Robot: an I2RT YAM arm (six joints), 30 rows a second.
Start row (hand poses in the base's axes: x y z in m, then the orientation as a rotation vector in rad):
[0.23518, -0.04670, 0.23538, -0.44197, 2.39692, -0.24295]
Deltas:
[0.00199, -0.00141, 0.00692, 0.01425, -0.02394, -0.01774]
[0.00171, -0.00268, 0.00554, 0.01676, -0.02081, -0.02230]
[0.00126, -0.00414, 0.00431, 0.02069, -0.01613, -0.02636]
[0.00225, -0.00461, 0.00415, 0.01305, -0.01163, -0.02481]
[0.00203, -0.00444, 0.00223, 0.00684, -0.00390, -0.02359]
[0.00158, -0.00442, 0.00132, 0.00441, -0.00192, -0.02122]
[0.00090, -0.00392, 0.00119, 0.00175, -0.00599, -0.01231]
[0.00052, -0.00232, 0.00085, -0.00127, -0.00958, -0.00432]
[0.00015, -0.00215, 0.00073, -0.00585, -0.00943, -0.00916]
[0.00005, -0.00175, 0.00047, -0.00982, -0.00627, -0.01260]
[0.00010, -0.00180, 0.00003, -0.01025, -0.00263, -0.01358]
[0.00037, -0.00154, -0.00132, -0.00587, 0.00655, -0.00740]
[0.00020, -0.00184, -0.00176, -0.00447, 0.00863, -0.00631]
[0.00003, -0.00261, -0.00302, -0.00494, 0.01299, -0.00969]
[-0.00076, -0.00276, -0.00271, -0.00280, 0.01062, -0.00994]
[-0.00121, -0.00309, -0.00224, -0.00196, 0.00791, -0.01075]
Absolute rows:
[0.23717, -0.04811, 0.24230, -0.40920, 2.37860, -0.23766]
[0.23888, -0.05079, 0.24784, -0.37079, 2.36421, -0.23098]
[0.24014, -0.05493, 0.25215, -0.32690, 2.35500, -0.22091]
[0.24239, -0.05954, 0.25630, -0.28950, 2.34909, -0.21862]
[0.24442, -0.06398, 0.25853, -0.25794, 2.34994, -0.22229]
[0.24600, -0.06840, 0.25985, -0.23065, 2.35193, -0.22749]
[0.24690, -0.07232, 0.26104, -0.21442, 2.34810, -0.23177]
[0.24742, -0.07464, 0.26189, -0.20844, 2.33919, -0.23590]
[0.24757, -0.07679, 0.26262, -0.19911, 2.33081, -0.24774]
[0.24762, -0.07854, 0.26309, -0.18829, 2.32566, -0.26574]
[0.24772, -0.08034, 0.26312, -0.17717, 2.32409, -0.28456]
[0.24809, -0.08188, 0.26180, -0.17268, 2.33105, -0.29494]
[0.24829, -0.08372, 0.26004, -0.16913, 2.34003, -0.30312]
[0.24832, -0.08633, 0.25702, -0.16266, 2.35374, -0.31347]
[0.24756, -0.08909, 0.25431, -0.15436, 2.36537, -0.32148]
[0.24635, -0.09218, 0.25207, -0.14414, 2.37450, -0.32892]

